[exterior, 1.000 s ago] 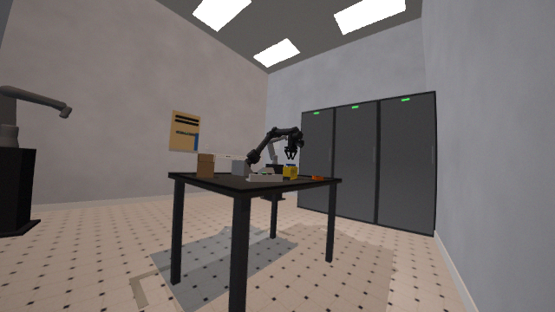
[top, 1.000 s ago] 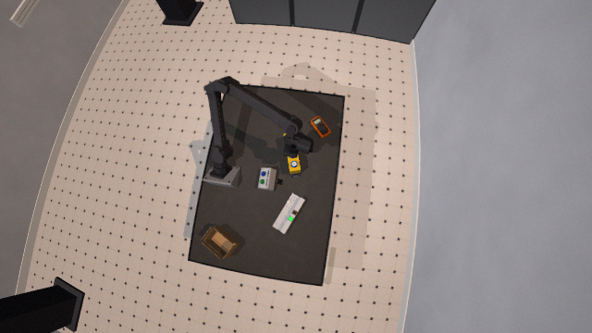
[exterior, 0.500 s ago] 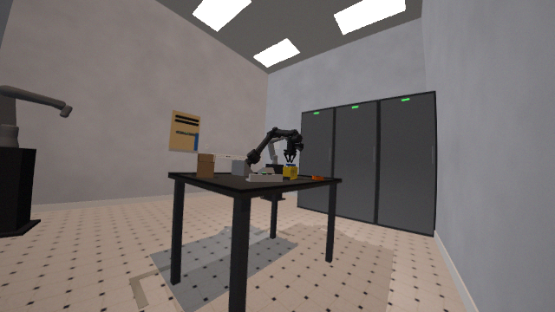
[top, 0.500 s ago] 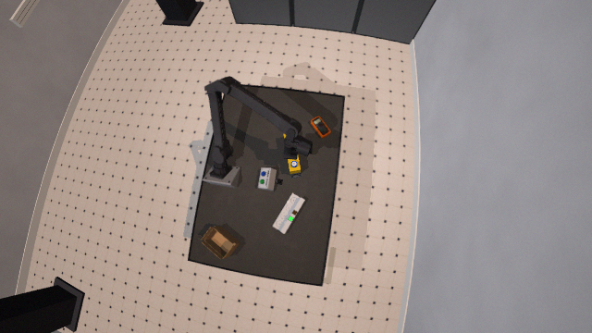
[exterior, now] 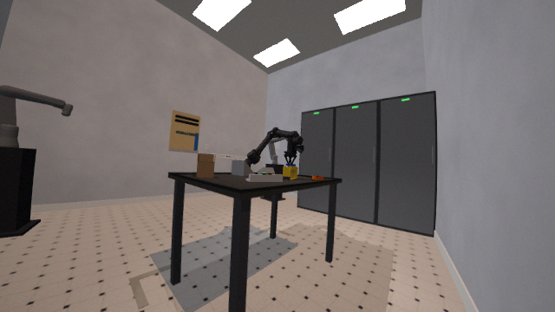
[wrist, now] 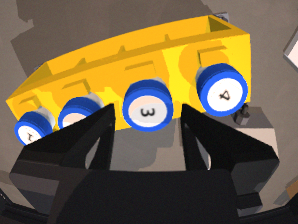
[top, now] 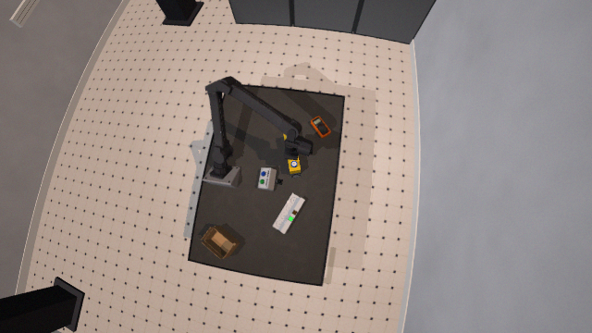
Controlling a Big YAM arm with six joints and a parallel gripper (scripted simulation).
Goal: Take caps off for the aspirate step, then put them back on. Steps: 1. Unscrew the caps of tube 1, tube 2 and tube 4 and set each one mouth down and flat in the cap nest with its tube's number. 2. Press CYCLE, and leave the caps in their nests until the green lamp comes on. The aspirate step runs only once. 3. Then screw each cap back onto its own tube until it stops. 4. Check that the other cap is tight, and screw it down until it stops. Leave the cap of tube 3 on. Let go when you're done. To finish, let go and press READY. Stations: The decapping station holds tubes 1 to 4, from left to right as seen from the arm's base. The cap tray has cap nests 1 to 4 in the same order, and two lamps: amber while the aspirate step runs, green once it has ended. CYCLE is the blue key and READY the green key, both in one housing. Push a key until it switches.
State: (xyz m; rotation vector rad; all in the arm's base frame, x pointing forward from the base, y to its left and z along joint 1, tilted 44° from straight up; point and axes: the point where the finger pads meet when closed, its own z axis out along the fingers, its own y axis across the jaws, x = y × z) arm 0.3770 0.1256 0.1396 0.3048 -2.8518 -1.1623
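The blue key lies 130 mm behind my hand, 130 mm to the right of it and 60 mm below it. Round my hand: green key: 130 mm behind, 180 mm to the right, 60 mm below; then grey key housing: 110 mm behind, 150 mm to the right, 70 mm below; then orange meter: 110 mm ahead, 240 mm to the left, 110 mm below.
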